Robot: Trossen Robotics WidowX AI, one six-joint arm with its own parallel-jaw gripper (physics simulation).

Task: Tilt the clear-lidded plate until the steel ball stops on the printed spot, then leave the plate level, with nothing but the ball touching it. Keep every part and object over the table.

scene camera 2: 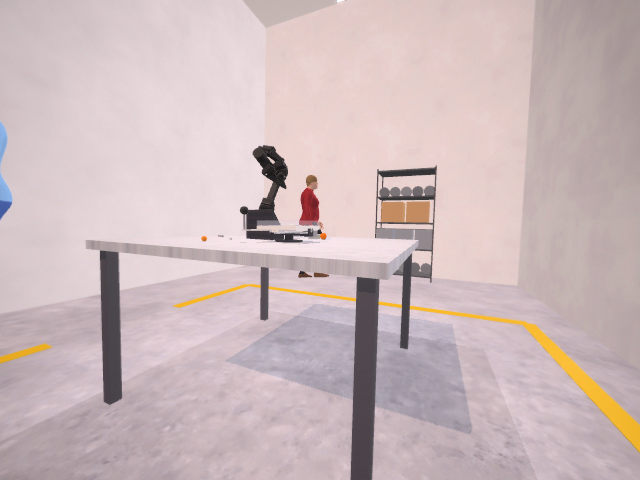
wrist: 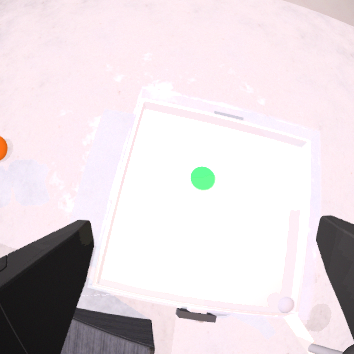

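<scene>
The clear-lidded plate (scene camera 2: 273,227) (wrist: 165,240) is a square white tray with raised walls, standing on a dark support above the table. It looks about level; a slight tilt cannot be told. The green printed spot (wrist: 203,178) shows near its middle, somewhat toward the far wall. The pale steel ball (wrist: 285,304) sits in the near right corner of the plate, well away from the spot; it cannot be made out in the scene view. My gripper (wrist: 207,232) is open and empty, high above the plate, its fingers apart from it.
Orange balls (scene camera 2: 204,238) (scene camera 2: 323,236) lie on the table (scene camera 2: 336,253) on either side of the plate. A dark tab (wrist: 196,315) is at the plate's near edge. A black knob (scene camera 2: 243,210) stands on a post by the robot base. A person in red (scene camera 2: 309,205) stands behind the table.
</scene>
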